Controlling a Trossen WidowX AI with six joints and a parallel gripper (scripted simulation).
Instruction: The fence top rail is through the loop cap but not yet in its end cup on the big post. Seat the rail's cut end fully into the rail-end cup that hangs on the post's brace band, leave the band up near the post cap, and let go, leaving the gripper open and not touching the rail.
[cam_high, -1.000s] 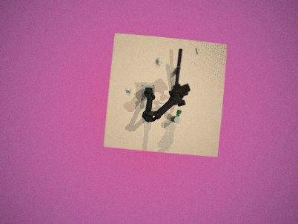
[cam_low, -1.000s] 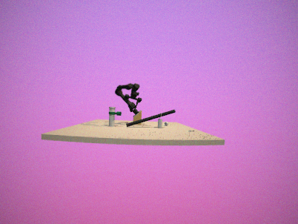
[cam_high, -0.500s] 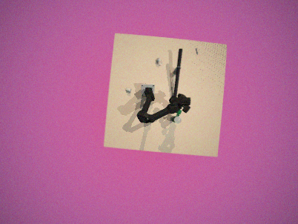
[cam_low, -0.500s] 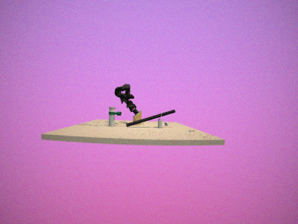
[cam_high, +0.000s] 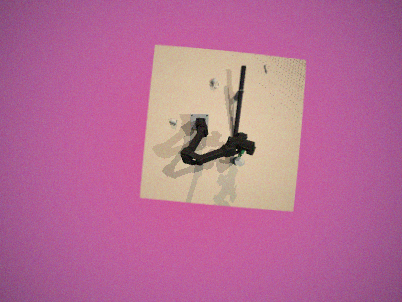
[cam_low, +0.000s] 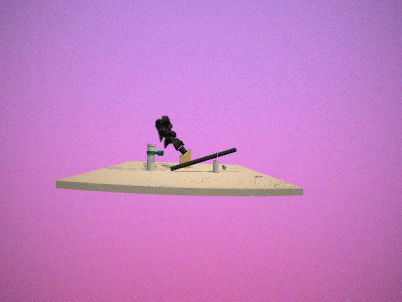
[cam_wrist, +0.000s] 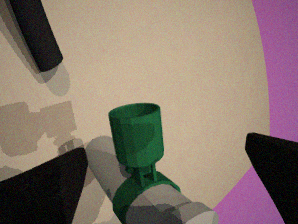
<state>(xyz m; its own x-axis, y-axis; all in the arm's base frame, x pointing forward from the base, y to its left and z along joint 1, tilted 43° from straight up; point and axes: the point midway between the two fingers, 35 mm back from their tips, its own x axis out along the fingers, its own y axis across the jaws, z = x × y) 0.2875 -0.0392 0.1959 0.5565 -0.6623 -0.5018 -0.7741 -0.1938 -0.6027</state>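
Now: the green rail-end cup 30 mm to the right of my gripper tip and 60 mm below it. From my gripper tip the other things lie so: line post: 40 mm behind, 420 mm to the left, 90 mm below.
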